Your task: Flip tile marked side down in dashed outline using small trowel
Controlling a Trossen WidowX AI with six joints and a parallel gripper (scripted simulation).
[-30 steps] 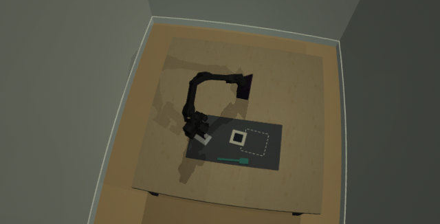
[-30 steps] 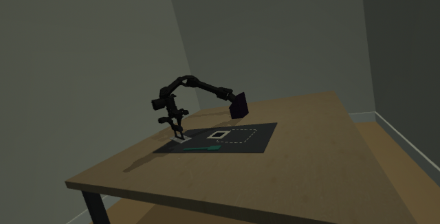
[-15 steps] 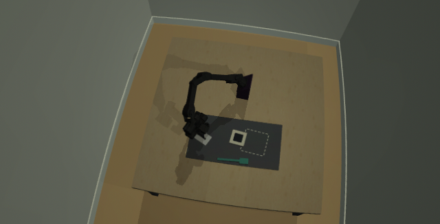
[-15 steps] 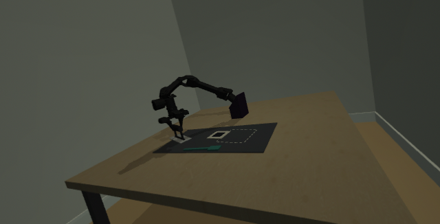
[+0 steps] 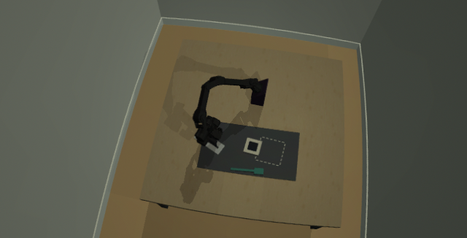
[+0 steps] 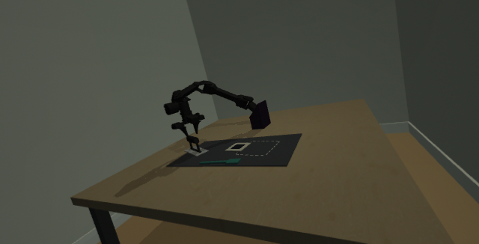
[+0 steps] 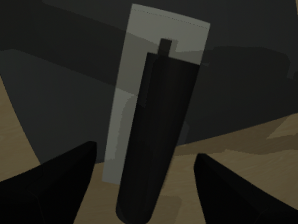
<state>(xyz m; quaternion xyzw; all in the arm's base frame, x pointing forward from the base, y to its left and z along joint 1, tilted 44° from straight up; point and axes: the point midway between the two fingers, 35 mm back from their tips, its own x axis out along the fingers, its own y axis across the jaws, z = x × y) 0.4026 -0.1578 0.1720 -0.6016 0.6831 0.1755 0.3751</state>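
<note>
The grey flat-bladed trowel lies 1 cm ahead of my gripper tip, 1 cm to the left of it and 6 cm below it. The rest, counted from my gripper tip: small green trowel 13 cm ahead, 30 cm to the left, 9 cm below; then dark mat 26 cm to the left, 11 cm below; then tile 3 cm behind, 28 cm to the left, 9 cm below.
</note>
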